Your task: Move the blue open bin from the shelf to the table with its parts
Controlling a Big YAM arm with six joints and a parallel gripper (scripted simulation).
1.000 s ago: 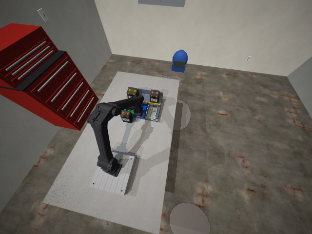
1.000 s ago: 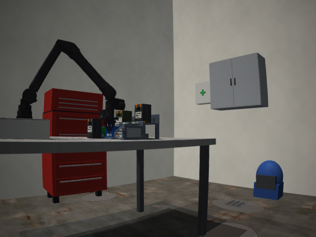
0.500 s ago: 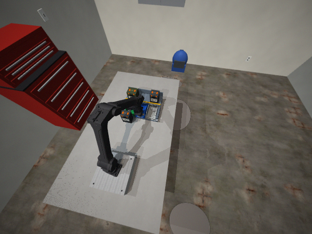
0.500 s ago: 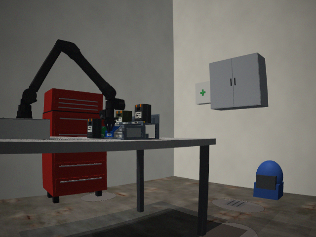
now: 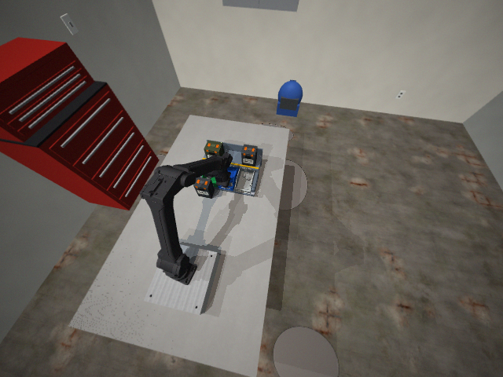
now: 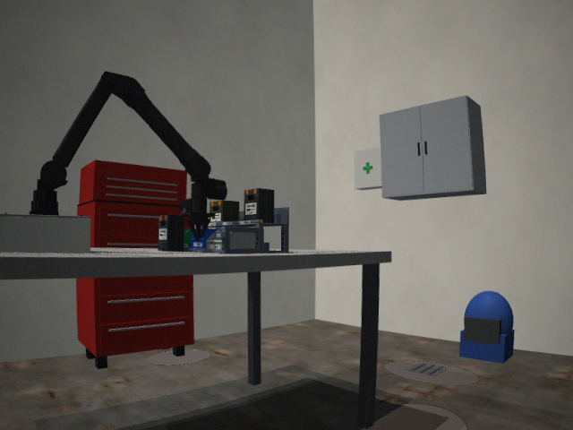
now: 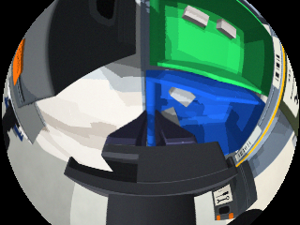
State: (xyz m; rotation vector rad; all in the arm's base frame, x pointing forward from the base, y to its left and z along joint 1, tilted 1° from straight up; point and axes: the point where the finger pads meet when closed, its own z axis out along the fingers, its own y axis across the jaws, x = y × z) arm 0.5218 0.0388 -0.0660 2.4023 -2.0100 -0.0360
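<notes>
Now: hand 8 cm short of the blue open bin and 1 cm to the right of it. Also, from my hand: green bin 6 cm ahead, 12 cm to the left; yellow bar 13 cm ahead, 2 cm to the left, 6 cm above; grey bin 10 cm ahead, 10 cm to the right.
</notes>
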